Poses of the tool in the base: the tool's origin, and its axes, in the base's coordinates. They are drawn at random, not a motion.
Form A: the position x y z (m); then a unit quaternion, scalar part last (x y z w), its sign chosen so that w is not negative.
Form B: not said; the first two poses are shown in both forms.
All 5 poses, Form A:
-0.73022 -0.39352 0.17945 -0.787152 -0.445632 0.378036 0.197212
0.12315 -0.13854 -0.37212 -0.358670 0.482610 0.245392 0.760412
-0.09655 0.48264 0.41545 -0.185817 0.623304 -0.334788 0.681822
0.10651 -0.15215 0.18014 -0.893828 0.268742 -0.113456 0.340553
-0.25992 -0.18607 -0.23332 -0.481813 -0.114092 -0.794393 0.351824
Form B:
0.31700 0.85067 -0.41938 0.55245 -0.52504 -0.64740 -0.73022 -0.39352 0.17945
0.41374 0.02700 -0.90999 -0.71939 0.62228 -0.30862 0.12315 -0.13854 -0.37212
-0.00118 -0.68817 -0.72555 0.22489 0.70678 -0.67074 -0.09655 0.48264 0.41545
0.82981 -0.55769 0.01978 -0.40314 -0.62360 -0.66977 0.10651 -0.15215 0.18014
-0.28815 -0.44903 0.84578 0.66891 -0.72641 -0.15776 -0.25992 -0.18607 -0.23332

